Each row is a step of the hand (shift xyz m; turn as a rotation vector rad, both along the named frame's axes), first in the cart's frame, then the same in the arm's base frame.
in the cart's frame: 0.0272 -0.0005 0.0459 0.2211 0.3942 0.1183
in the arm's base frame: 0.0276 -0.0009 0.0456 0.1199 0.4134 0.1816
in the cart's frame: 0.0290 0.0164 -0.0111 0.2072 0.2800 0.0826
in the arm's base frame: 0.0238 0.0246 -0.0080 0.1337 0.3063 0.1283
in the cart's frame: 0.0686 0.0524 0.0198 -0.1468 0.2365 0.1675
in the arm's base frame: 0.0540 0.0640 0.0287 -0.1963 0.1639 0.2003
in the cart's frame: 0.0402 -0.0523 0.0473 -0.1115 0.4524 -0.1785
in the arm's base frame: 0.0530 -0.0474 0.0391 -0.2241 0.4327 -0.1072
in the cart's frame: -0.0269 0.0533 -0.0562 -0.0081 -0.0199 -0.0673
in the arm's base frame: -0.0406 0.0530 -0.0476 -0.0046 -0.0106 -0.0697
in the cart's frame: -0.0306 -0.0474 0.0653 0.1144 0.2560 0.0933
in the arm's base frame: -0.0163 -0.0630 0.0566 0.0500 0.2587 0.1338
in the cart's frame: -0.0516 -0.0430 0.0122 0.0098 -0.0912 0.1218
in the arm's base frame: -0.0391 -0.0558 0.0046 0.0351 -0.1037 0.1062
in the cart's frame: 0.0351 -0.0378 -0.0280 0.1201 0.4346 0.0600
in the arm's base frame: 0.0426 -0.0231 -0.0331 0.0106 0.4361 0.1289
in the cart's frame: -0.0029 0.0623 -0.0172 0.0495 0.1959 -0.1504
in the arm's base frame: -0.0186 0.0615 -0.0073 -0.0042 0.2229 -0.1172
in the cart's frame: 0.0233 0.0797 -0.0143 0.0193 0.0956 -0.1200
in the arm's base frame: 0.0025 0.0842 -0.0013 -0.0079 0.1148 -0.1033
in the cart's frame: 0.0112 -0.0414 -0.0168 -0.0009 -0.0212 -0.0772
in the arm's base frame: 0.0206 -0.0342 -0.0229 0.0024 -0.0085 -0.0796
